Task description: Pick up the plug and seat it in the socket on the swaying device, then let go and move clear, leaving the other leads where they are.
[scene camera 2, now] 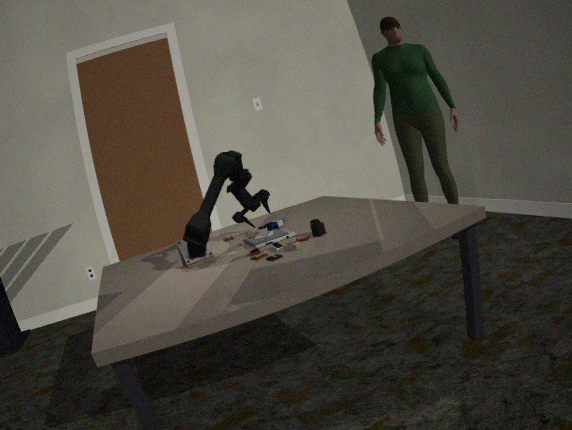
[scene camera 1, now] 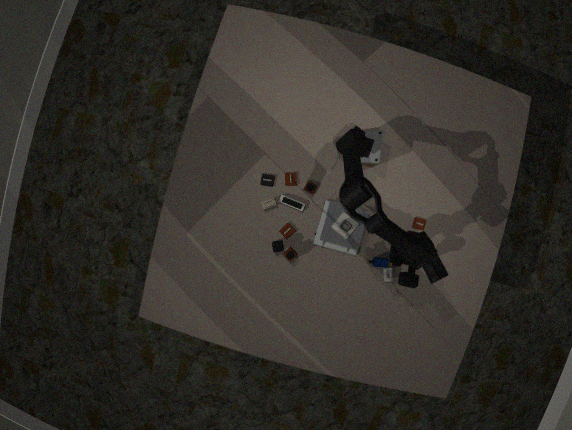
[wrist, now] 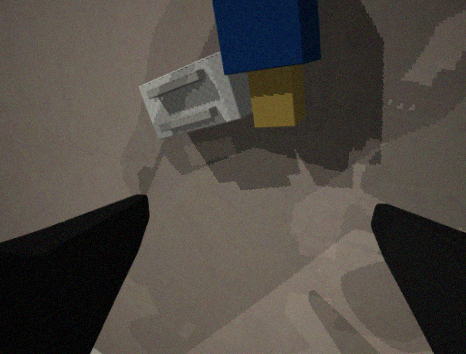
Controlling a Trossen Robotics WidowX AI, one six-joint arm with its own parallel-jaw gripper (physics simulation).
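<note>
A blue plug (scene camera 1: 381,262) (scene camera 2: 272,225) (wrist: 265,35) with a yellow end (wrist: 274,110) lies near the arm's far end. My gripper (scene camera 2: 262,220) (wrist: 261,210) is open and empty, above the table; in the wrist view the plug is beyond the fingertips, at the top and partly cut off. The device, a pale grey plate (scene camera 1: 327,236) (scene camera 2: 257,242), carries a white housing with a square socket (scene camera 1: 346,225). The plug is outside the socket, apart from the device. The arm passes over one corner of the device.
A white slotted connector (scene camera 1: 388,274) (wrist: 190,97) lies beside the plug. An orange block (scene camera 1: 419,223) is near the arm. Left of the device are several orange and dark blocks, a long white connector (scene camera 1: 292,202) and a beige connector (scene camera 1: 269,204). A black object (scene camera 2: 317,228) stands on the table.
</note>
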